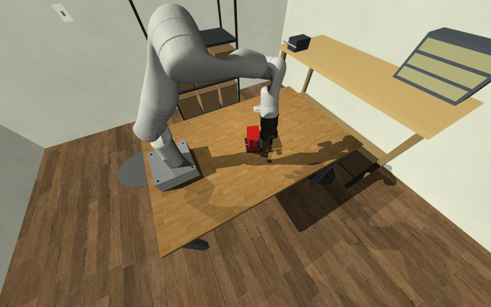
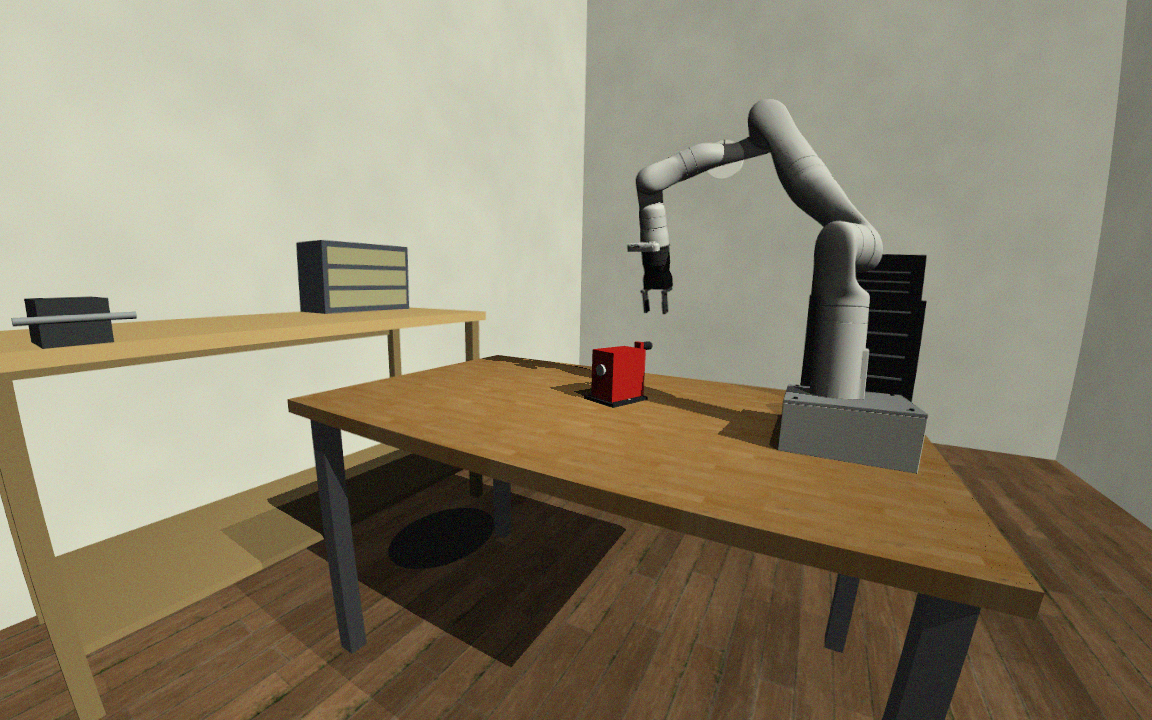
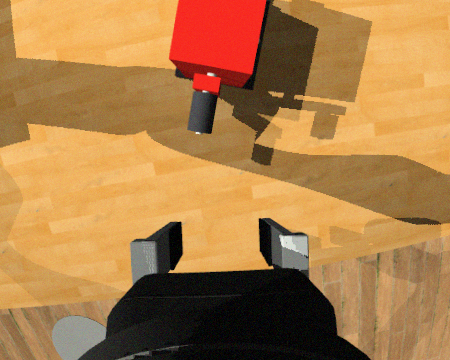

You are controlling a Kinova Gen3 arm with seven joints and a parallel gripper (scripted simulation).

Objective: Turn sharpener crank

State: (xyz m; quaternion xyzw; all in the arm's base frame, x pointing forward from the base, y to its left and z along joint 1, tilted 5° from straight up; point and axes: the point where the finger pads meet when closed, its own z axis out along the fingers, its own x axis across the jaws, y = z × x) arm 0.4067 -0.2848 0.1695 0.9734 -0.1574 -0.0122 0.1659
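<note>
My gripper is now 1 cm short of the dark cylindrical handle, 8 cm to the right of it and 10 cm above it.
</note>
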